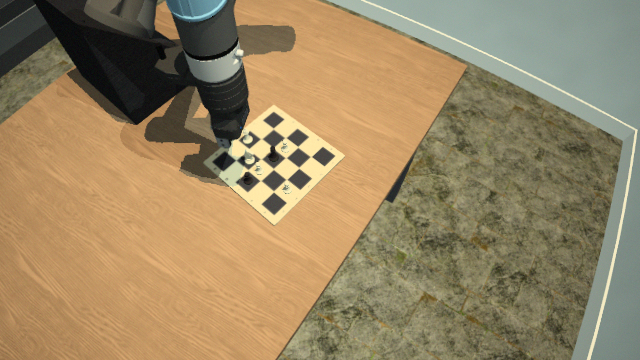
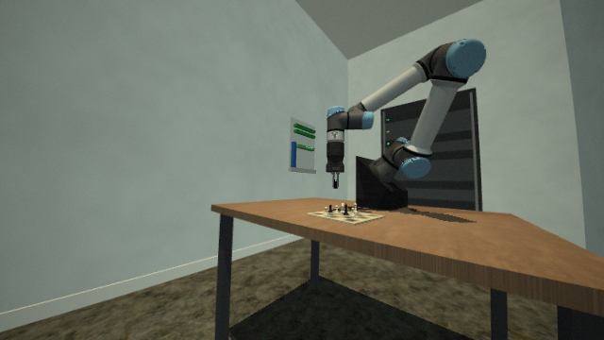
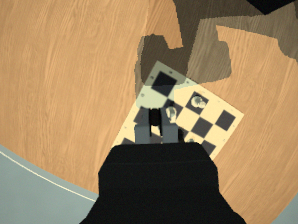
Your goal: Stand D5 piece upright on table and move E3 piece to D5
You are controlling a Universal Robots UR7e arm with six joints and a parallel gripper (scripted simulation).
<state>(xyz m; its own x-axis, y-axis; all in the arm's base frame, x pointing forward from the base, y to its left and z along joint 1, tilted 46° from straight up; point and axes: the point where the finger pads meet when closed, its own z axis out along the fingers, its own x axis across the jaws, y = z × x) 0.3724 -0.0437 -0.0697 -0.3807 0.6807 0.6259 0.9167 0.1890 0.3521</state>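
Right now the chessboard is 50 mm ahead of my hand, 70 mm to the left of it and 130 mm below it.
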